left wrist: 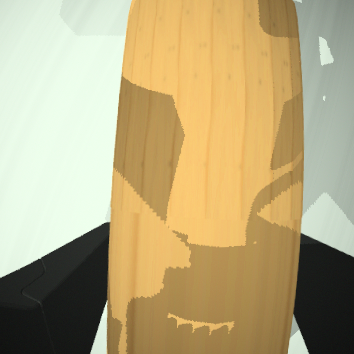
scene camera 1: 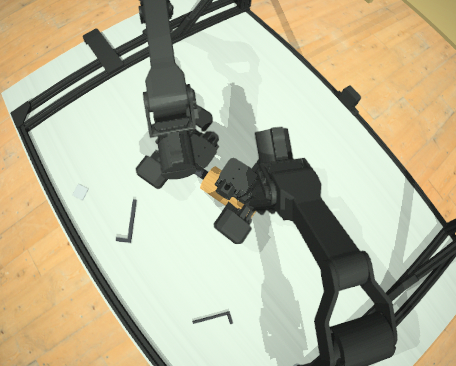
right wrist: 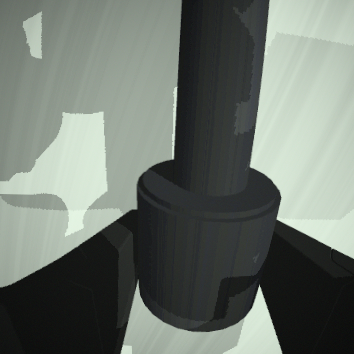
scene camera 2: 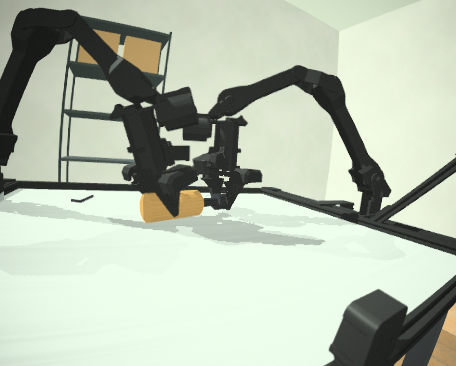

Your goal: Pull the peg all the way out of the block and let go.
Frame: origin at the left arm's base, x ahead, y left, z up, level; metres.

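Seen in the pictures: left gripper, fingertip midpoint: [left wrist: 197,237] [scene camera 1: 235,198] [scene camera 2: 167,212]; right gripper, fingertip midpoint: [right wrist: 196,222] [scene camera 2: 221,208]; right arm's base, link origin: [scene camera 2: 368,215].
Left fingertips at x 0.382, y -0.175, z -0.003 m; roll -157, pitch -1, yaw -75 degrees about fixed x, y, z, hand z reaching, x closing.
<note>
A point is followed by its place in that frame.
The block [scene camera 1: 212,179] @(y -0.155, x 0.434, z 0.039 m) [scene camera 2: 152,207] @(y -0.212, x 0.340, z 0.018 m) [left wrist: 210,150] @(y -0.166, x 0.403, z 0.040 m) is a light-wood cylinder lying on its side just above or on the table; which I cannot tell. My left gripper [scene camera 2: 172,206] @(y -0.175, x 0.382, z -0.003 m) [left wrist: 197,237] @(y -0.175, x 0.382, z -0.003 m) is shut on it from both sides. The black peg [scene camera 2: 207,202] @(y -0.162, x 0.478, z 0.013 m) [right wrist: 205,260] @(y -0.143, x 0.520, z 0.030 m) has a shaft and a thicker round head. In scene camera 2 its shaft meets the block's right end; how deep it sits inside is hidden. My right gripper [scene camera 2: 223,202] @(y -0.140, x 0.531, z -0.007 m) [right wrist: 196,222] @(y -0.140, x 0.531, z -0.007 m) is shut on the peg's head, a finger against each side. In scene camera 1 the arms hide most of the peg.
Two dark L-shaped pieces [scene camera 1: 132,220] @(y 0.021, x 0.489, z -0.012 m) [scene camera 1: 212,317] @(y 0.027, x 0.228, z -0.013 m) and a small pale square [scene camera 1: 80,191] @(y 0.078, x 0.624, z -0.016 m) lie on the table. Black frame rails [scene camera 1: 75,239] @(y 0.150, x 0.536, z -0.005 m) run along the table's edges. The two wrists are close together above the block. A shelf rack [scene camera 2: 116,114] stands behind.
</note>
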